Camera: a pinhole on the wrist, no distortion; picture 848 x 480 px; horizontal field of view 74.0 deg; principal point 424.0 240.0 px. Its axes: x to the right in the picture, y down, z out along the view. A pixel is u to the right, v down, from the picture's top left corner.
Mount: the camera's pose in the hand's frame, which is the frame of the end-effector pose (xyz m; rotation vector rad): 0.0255 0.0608 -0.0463 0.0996 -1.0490 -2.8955
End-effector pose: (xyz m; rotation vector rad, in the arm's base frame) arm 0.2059 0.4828 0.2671 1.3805 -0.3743 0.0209
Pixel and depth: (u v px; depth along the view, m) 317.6 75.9 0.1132
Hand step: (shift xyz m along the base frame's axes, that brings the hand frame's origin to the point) -0.0077 0.0051 0.1650
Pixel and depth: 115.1 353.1 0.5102
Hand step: 0.0704 -0.3929 0.4450
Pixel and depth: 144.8 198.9 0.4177
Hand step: 0.0355 -0.2188 0.4394
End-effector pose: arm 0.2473 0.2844 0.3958 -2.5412 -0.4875 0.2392
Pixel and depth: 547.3 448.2 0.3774
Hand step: -0.1079 -0.0248 -0.3717
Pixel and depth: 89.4 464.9 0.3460
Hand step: 0.1631 0.0784 -0.3828
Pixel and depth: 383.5 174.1 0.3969
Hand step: 0.0610 -0.1618 -0.3830
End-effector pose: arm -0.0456 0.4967 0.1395 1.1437 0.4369 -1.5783
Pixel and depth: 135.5 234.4 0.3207
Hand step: 0.1697 -0.3418 0.0365
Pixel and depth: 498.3 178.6 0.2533
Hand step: 0.1577 -0.1660 0.1516
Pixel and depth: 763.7 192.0 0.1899
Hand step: 0.1237 -0.0719 0.1786
